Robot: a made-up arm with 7 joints.
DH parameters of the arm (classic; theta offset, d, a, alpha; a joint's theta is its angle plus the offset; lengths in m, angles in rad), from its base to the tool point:
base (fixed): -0.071 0 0 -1.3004
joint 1: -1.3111 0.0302 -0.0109 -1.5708
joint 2: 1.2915 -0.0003 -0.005 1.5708
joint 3: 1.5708 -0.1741 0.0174 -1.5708
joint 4: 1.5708 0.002 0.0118 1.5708
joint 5: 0 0.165 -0.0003 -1.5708
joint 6: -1.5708 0 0.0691 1.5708
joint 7: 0 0.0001 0 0
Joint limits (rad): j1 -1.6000..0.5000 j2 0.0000..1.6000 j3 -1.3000..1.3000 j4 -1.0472..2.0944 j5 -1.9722..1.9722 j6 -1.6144..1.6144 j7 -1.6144..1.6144
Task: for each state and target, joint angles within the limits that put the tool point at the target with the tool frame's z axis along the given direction. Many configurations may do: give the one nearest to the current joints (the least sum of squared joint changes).
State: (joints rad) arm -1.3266 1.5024 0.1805 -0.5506 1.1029 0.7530 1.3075
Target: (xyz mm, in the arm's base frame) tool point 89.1 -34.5 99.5 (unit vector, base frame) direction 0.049 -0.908 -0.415
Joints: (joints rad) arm -1.2808 0.9916 -0.5954 -1.0361 1.7067 0.7050 1.3075
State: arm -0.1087 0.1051 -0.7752 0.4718 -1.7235 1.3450 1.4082
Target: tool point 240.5 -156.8 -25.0 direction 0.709 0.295 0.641
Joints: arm -0.9472 0.0000 -0.4147 -0.0456 -1.4666 0.6396 1.4082
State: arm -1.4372 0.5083 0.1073 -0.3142 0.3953 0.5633 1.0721
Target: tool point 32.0 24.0 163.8 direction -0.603 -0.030 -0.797
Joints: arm -1.6000 0.3966 0.2170 -0.9119 0.0417 -0.1996 1.0721
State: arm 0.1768 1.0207 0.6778 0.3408 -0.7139 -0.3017 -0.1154
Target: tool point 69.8 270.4 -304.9 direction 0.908 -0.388 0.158
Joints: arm 0.0633 0.7587 -0.1119 0.7954 -0.0940 0.1438 -0.1154
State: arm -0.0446 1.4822 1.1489 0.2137 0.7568 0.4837 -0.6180
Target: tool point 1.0 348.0 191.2 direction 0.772 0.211 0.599
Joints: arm -0.5264 1.5987 1.3000 0.6444 1.4391 0.7461 -0.6180
